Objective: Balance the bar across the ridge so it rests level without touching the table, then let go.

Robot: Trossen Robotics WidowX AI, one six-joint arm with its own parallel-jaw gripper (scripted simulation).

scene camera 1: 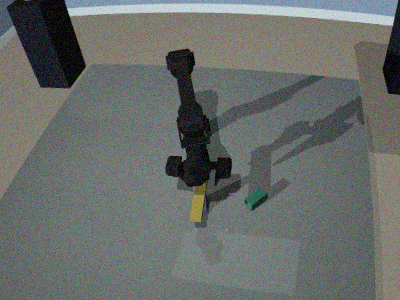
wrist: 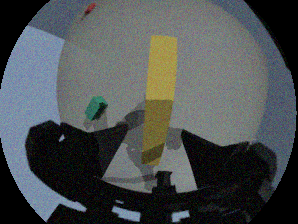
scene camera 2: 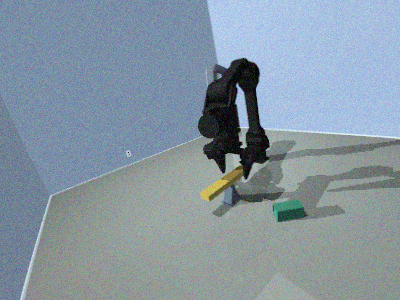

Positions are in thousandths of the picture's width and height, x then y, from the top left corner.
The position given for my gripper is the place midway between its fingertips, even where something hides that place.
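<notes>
Gripper (scene camera 2: 586, 585), (scene camera 1: 504, 615), (wrist: 522, 583): mine, open, holding nothing. Yellow bar (wrist: 545, 319) in view.
</notes>
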